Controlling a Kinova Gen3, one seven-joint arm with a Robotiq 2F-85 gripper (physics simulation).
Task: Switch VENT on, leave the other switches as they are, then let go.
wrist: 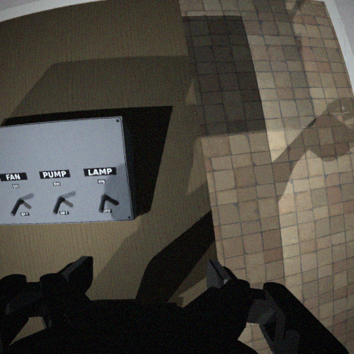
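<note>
The grey switch panel lies at the left of the wrist view, and its left part is cut off by the frame edge. The FAN switch, the PUMP switch and the LAMP switch show below their labels, with their levers leaning down toward the lower OFF marks. The VENT switch does not show in this view. My gripper is open with nothing between its fingers. In the view it is below and to the right of the panel, apart from the switches.
The panel stands on a brown ribbed table top. To the right is a tiled floor with a pale edge strip at the top right. Dark shadows cross the table and the tiles.
</note>
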